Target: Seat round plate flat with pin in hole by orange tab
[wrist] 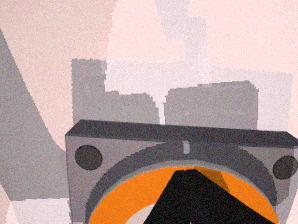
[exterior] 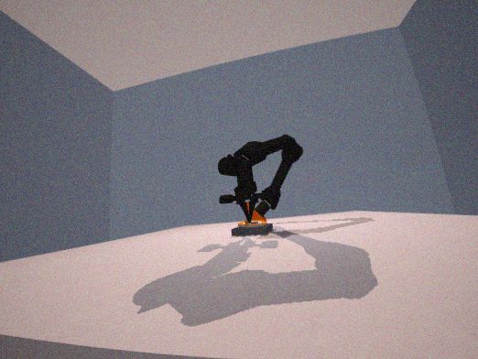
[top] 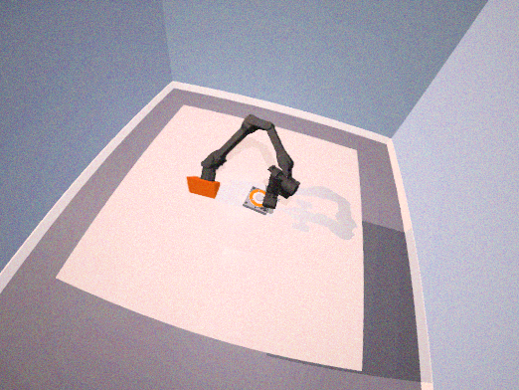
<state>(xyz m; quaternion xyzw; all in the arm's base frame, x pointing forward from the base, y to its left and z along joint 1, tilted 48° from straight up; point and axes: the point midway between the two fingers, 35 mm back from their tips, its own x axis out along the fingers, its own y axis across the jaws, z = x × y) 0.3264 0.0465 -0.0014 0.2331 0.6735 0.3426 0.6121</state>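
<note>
Now: gripper tip 3 cm past the round orange plate and 1 cm to the left of it. Also, from my gripper tip: grey square base: 5 cm behind, 2 cm below.
</note>
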